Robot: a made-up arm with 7 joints.
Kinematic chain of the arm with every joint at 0, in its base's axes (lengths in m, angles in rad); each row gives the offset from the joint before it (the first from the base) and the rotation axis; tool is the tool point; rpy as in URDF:
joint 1: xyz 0 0 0.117 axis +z
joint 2: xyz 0 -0.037 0.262 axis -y
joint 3: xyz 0 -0.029 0.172 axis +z
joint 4: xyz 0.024 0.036 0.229 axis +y
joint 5: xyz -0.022 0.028 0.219 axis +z
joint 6: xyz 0 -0.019 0.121 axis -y
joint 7: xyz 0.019 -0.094 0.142 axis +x
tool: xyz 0 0 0 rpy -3.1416 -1.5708 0
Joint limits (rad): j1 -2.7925..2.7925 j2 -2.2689..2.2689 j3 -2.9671..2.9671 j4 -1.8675..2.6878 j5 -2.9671..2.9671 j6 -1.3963..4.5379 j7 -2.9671..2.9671
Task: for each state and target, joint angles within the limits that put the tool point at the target. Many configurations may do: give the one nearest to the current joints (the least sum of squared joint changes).
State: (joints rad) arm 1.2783 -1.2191 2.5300 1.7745 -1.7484 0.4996 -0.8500
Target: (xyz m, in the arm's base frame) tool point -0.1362 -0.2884 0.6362
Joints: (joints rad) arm 1.3199 -0.4917 2.5004 2.5340 -1.8239 0.4575 -0.8500
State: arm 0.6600 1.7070 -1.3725 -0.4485 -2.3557 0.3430 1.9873
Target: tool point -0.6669 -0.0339 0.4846
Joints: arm 0.6830 1.5711 -1.4708 -1.0890 -2.2576 0.2741 1.9873
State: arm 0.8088 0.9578 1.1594 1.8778 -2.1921 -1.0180 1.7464
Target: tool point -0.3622 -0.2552 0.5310
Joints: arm 1.5513 1.2294 1.4151 2.3081 -2.1657 -1.2458 1.7464
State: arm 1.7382 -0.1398 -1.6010 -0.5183 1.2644 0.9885 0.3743
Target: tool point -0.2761 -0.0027 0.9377
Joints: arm 1.6870 -0.2151 -1.6298 -1.1678 0.9883 1.3537 0.3743
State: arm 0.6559 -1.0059 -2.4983 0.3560 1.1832 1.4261 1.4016
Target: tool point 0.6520 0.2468 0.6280
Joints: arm 0.4746 -1.4942 -2.4719 0.3338 1.1809 1.7280 1.4016
